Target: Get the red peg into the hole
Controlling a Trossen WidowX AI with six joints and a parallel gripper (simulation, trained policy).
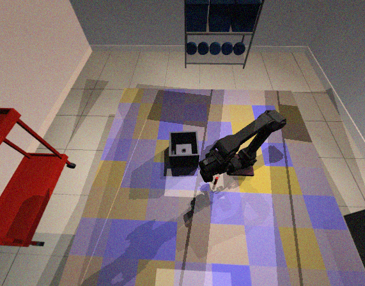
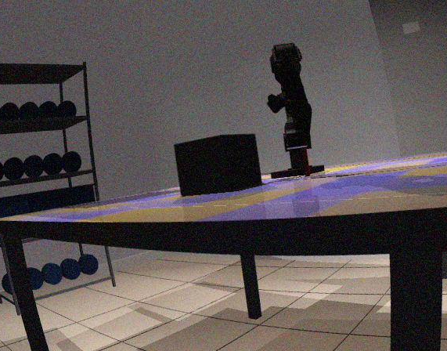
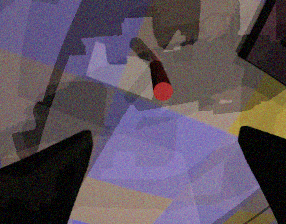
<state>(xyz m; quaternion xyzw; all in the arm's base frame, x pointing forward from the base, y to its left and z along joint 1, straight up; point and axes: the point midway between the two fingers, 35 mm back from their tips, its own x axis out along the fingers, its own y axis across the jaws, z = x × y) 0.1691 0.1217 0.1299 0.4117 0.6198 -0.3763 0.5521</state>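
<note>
The red peg is 70 mm below my gripper tip and 10 mm to the right of it. Also, from my gripper tip: light plate: 190 mm to the right, 180 mm ahead, 70 mm below.
</note>
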